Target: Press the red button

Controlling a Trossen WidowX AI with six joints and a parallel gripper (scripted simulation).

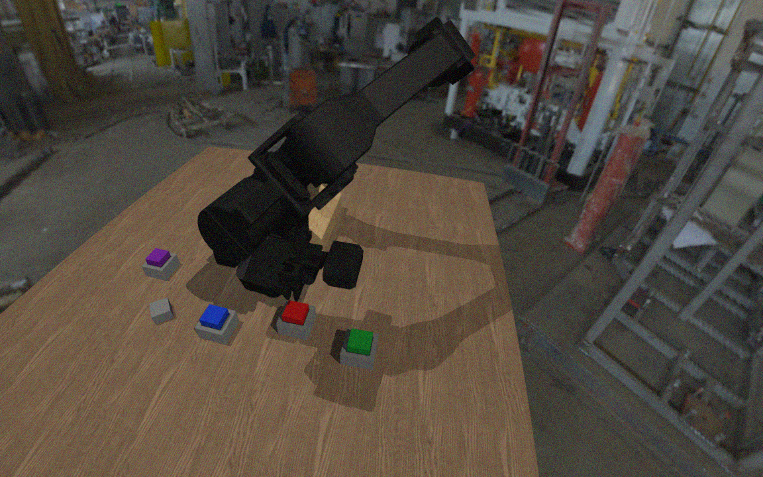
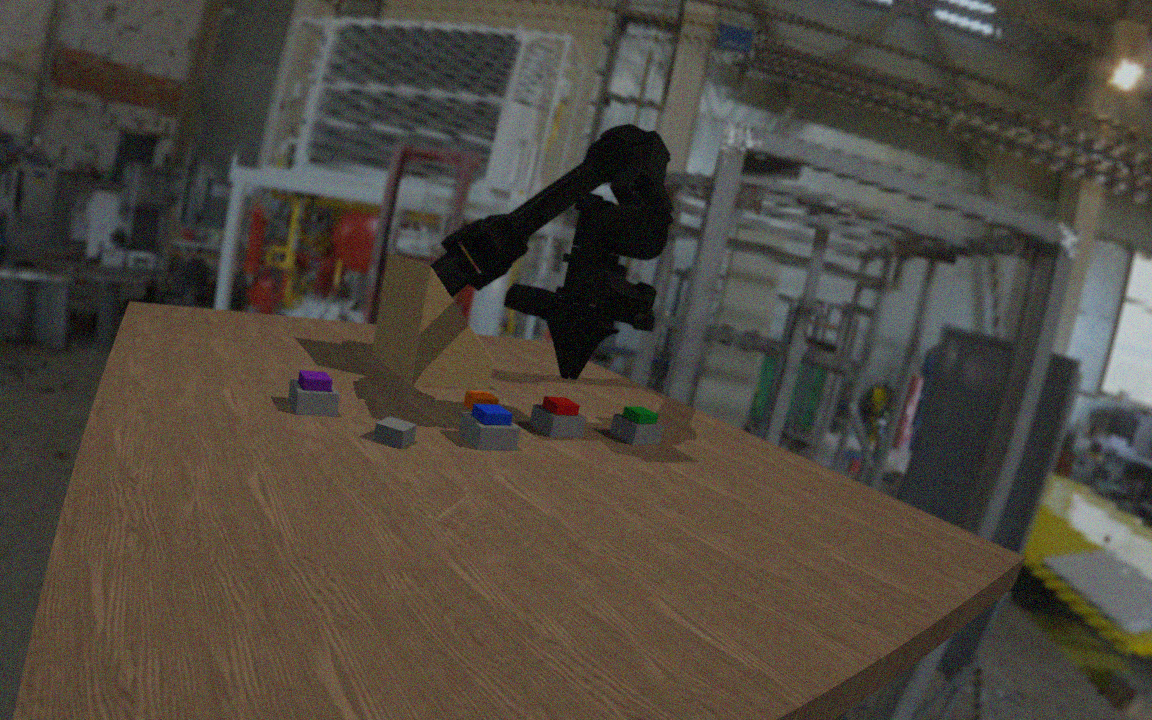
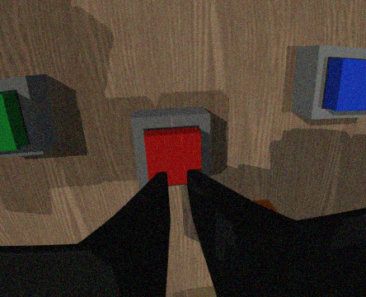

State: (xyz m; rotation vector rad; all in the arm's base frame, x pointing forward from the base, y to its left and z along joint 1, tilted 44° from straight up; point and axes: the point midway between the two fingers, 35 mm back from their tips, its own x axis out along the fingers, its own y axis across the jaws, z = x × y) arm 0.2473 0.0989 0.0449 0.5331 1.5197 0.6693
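Now: gripper tip 40 mm above the red button. From my gripper tip the other things lie so: orange block: 80 mm behind, 70 mm to the right, 60 mm below; then green button: 110 mm to the left, 40 mm below, 20 mm ahead; then blue button: 120 mm to the right, 40 mm below, 40 mm ahead.
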